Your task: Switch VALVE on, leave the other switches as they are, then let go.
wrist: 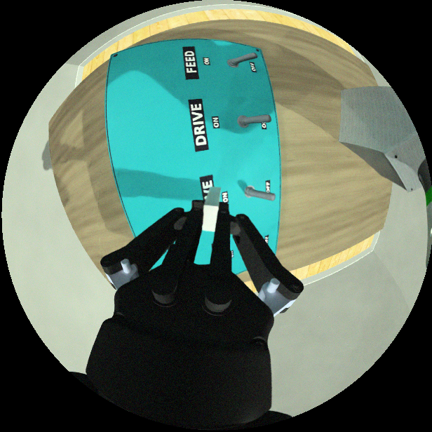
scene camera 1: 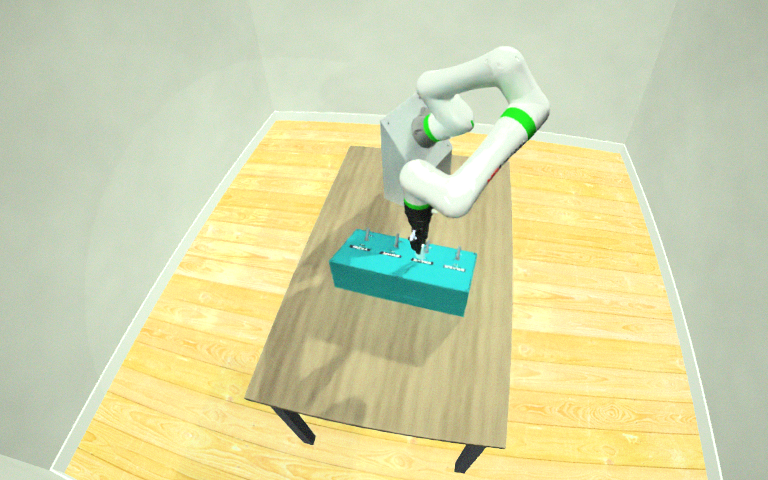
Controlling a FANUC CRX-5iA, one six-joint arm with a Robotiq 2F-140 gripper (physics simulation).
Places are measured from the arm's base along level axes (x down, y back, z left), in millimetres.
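Pixels of known places: gripper, fingertip midpoint: [scene camera 1: 420,256]; arm's base at its link origin: [scene camera 1: 423,132].
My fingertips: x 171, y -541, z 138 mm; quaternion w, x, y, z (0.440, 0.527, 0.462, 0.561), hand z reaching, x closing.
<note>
For each thing: its top centre in the pictures, then the offset to it from my fingertips. Level surfaces: height alone.
- VALVE lever at its top centre: [scene camera 1: 427,242] dx -3, dy +74, dz +9 mm
- DRIVE lever at its top centre: [scene camera 1: 396,236] dx -3, dy +71, dz -111 mm
- FEED lever at its top centre: [scene camera 1: 367,229] dx -3, dy +67, dz -231 mm
- BRAKE lever at its top centre: [scene camera 1: 459,248] dx -3, dy +77, dz +129 mm
- wooden table at its surface level: dx +124 mm
The teal switch box [scene camera 1: 396,291] [wrist: 145,125] carries a row of grey levers. The VALVE lever [scene camera 1: 427,247] [wrist: 261,194] leans toward its OFF mark in the wrist view. My gripper [scene camera 1: 419,251] [wrist: 214,196] is shut and empty. Its fingertips are over the VALVE label and ON mark, on the ON side of the lever, with a gap to it in the wrist view. The DRIVE lever [scene camera 1: 397,241] [wrist: 256,120] and FEED lever [scene camera 1: 367,234] [wrist: 243,59] lean toward OFF. The BRAKE lever [scene camera 1: 458,253] is hidden behind the gripper in the wrist view.
The box stands on a wooden table [scene camera 1: 385,390] [wrist: 325,180]. The grey robot pedestal [scene camera 1: 394,164] [wrist: 372,117] stands behind the box. The white arm [scene camera 1: 481,164] reaches over the table from the back.
</note>
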